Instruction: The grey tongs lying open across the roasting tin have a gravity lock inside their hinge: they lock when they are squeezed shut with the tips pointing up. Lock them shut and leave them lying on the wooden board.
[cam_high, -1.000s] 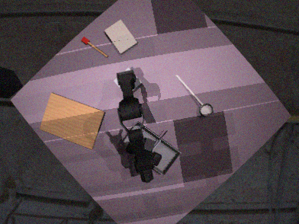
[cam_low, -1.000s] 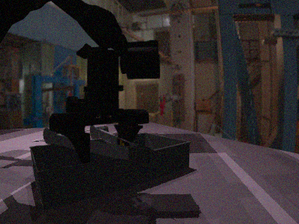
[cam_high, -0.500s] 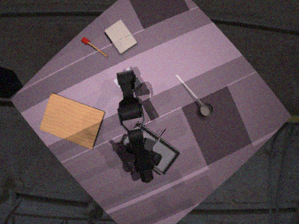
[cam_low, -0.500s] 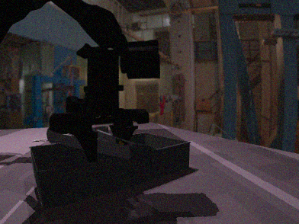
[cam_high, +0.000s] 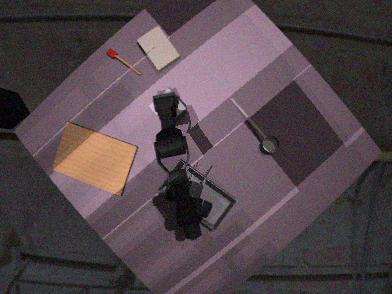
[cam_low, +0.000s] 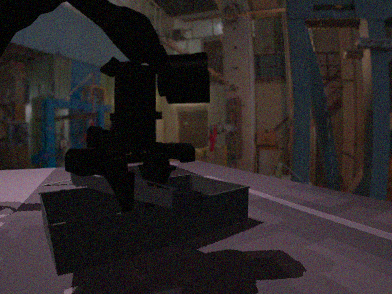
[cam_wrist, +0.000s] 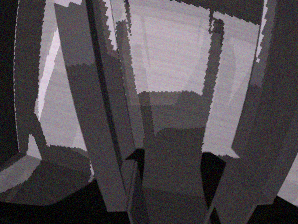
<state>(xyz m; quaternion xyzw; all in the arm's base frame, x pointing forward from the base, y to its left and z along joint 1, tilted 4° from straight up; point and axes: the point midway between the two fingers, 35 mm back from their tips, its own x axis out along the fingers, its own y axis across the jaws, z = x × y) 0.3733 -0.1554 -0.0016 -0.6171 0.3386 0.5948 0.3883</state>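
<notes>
Right now the roasting tin is 3 cm to the left of my gripper tip and 1 cm ahead of it. Round my gripper tip: pale flat block (63 cm behind, 28 cm to the left, 2 cm below); then wooden board (40 cm behind, 26 cm to the right, 2 cm below).
</notes>
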